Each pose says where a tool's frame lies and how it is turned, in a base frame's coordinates. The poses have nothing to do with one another.
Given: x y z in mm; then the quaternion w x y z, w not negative.
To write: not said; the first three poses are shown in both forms.
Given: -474, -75, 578, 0.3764, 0.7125, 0.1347, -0.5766
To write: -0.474, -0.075, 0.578, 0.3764, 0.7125, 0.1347, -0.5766
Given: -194, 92, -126, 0.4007, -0.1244, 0.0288, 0.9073
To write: -0.194, 0.092, -0.126, 0.4007, -0.1244, 0.0288, 0.9073
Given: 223, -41, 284, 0.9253, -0.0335, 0.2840, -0.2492
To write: 0.223, -0.041, 0.284, 0.9253, -0.0335, 0.2840, -0.2492
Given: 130, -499, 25, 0.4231, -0.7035, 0.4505, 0.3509
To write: 0.130, -0.499, 0.025, 0.4231, -0.7035, 0.4505, 0.3509
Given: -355, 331, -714, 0.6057, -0.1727, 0.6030, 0.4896
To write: -0.355, 0.331, -0.714, 0.6057, -0.1727, 0.6030, 0.4896
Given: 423, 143, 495, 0.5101, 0.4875, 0.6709, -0.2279
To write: 0.423, 0.143, 0.495, 0.5101, 0.4875, 0.6709, -0.2279
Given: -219, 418, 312, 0.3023, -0.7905, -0.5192, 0.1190
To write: -0.219, 0.418, 0.312, 0.3023, -0.7905, -0.5192, 0.1190
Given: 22, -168, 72, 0.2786, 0.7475, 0.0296, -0.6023
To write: 0.022, -0.168, 0.072, 0.2786, 0.7475, 0.0296, -0.6023
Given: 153, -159, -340, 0.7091, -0.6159, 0.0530, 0.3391
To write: 0.153, -0.159, -0.340, 0.7091, -0.6159, 0.0530, 0.3391
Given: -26, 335, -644, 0.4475, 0.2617, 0.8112, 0.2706
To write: -0.026, 0.335, -0.644, 0.4475, 0.2617, 0.8112, 0.2706
